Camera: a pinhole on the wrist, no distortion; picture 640 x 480 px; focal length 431.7 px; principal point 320.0 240.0 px. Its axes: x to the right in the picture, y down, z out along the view. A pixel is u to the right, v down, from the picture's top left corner.
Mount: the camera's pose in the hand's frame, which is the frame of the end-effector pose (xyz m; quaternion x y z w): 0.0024 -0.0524 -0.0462 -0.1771 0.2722 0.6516 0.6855
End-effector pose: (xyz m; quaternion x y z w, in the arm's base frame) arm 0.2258 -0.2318 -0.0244 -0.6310 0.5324 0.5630 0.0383
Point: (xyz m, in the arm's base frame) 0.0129 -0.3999 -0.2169
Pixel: outside the picture
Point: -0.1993 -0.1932 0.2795
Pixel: 553 459
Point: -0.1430 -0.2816 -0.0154
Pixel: 440 203
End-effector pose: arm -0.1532 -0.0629 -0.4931 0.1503 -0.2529 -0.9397 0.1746
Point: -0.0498 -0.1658 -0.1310
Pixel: 451 437
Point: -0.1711 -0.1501 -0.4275
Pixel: 546 199
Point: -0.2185 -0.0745 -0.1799
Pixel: 288 302
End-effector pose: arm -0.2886 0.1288 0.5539 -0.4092 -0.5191 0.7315 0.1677
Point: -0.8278 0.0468 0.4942
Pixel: 69 25
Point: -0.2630 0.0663 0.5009
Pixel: 568 440
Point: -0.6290 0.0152 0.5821
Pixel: 27 145
